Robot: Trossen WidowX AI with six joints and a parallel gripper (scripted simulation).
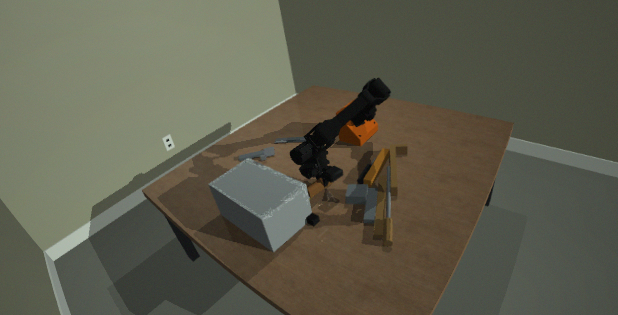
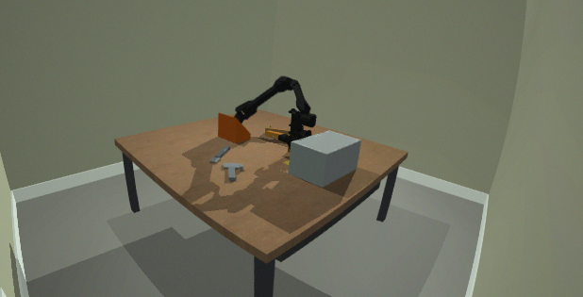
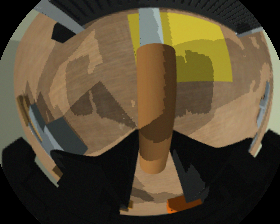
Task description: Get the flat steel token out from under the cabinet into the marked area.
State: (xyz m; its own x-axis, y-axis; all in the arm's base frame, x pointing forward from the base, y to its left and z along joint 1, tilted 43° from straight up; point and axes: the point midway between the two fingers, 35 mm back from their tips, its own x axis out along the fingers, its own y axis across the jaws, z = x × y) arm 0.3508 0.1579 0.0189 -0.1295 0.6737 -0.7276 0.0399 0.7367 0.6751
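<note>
My gripper tip is 20 cm past the orange bar, 11 cm to the right of it and 1 cm below it. From my gripper tip the other things lie so: grey block (15 cm to the left, 3 cm behind, 1 cm above); then wooden stick (24 cm to the left, 5 cm behind); then grey t-piece (40 cm to the right, 2 cm ahead).
</note>
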